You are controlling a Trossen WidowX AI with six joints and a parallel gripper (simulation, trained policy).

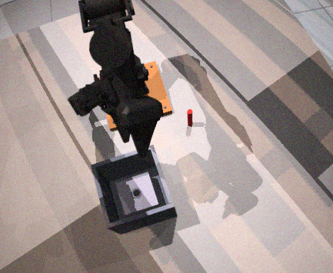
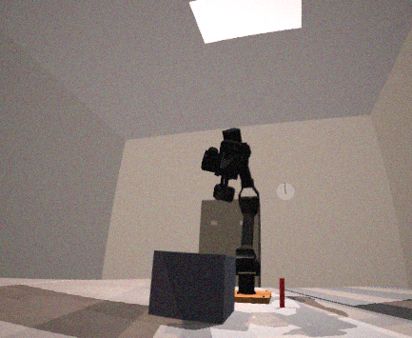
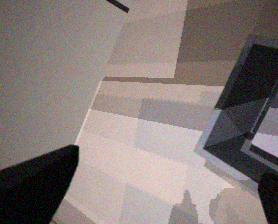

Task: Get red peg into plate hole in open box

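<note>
My gripper tip is now 280 mm above the red peg, 180 mm to the right of it and 140 mm past it. Round my gripper tip: pale plate (270 mm below, 40 mm to the right).
</note>
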